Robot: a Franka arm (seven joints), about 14 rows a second.
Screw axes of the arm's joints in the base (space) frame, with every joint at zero. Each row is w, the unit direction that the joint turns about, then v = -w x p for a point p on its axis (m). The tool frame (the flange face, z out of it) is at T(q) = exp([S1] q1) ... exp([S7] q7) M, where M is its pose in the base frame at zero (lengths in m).
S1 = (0, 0, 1, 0, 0, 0)
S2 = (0, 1, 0, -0.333, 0, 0)
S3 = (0, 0, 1, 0, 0, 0)
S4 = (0, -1, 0, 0.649, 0, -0.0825)
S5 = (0, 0, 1, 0, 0, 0)
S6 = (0, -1, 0, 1.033, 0, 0)
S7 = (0, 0, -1, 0, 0.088, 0)
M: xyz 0.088 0 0.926 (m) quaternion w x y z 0 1 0 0
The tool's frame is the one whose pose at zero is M.
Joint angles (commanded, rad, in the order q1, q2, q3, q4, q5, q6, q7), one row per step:
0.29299, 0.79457, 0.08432, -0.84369, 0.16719, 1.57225, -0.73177
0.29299, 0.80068, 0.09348, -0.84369, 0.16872, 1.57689, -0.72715
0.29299, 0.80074, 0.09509, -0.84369, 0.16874, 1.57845, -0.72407
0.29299, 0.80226, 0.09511, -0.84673, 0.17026, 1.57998, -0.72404
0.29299, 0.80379, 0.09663, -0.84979, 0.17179, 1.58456, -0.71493
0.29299, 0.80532, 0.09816, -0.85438, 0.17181, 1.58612, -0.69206
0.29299, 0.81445, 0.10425, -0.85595, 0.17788, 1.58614, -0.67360
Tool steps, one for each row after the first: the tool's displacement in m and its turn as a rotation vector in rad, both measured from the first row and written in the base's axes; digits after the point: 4 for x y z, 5 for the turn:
-0.0004, 0.0043, -0.0038, 0.00682, 0.00492, 0.00074
-0.0005, 0.0050, -0.0037, 0.00801, 0.00449, -0.00149
-0.0005, 0.0052, -0.0061, 0.00843, 0.00793, -0.00178
-0.0003, 0.0062, -0.0082, 0.00961, 0.01071, -0.01055
-0.0006, 0.0069, -0.0113, 0.00582, 0.01981, -0.03176
-0.0011, 0.0103, -0.0185, 0.00946, 0.03722, -0.04586

